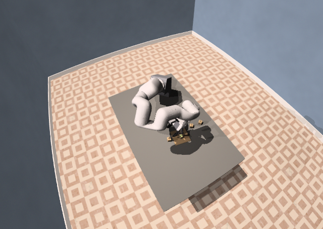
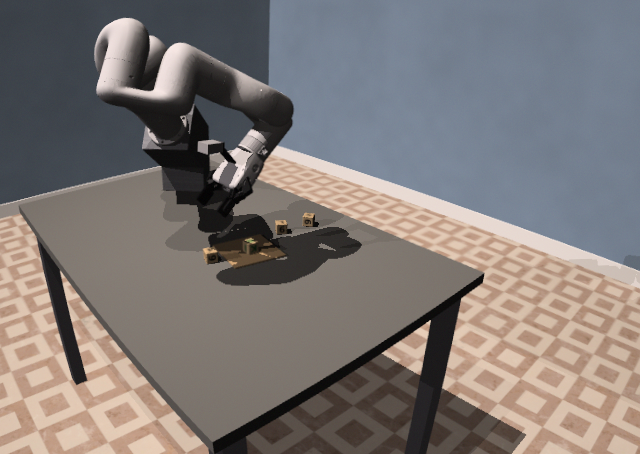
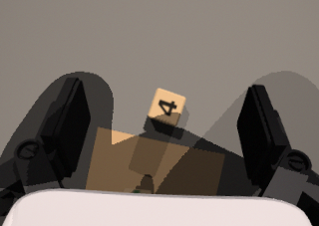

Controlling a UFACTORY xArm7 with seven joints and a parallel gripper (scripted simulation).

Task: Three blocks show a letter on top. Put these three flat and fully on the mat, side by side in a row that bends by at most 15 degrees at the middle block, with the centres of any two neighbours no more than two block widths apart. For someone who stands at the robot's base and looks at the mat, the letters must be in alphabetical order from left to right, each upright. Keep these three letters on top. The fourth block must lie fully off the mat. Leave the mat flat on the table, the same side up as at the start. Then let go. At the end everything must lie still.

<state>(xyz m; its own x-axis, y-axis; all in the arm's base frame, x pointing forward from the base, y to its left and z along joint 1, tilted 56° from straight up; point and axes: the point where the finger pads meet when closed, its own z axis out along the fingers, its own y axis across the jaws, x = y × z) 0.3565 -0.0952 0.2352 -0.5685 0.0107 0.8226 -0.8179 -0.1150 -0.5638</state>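
Right now the tan mat is 14 cm below my hand, 8 cm to the left of it and 4 cm ahead of it.
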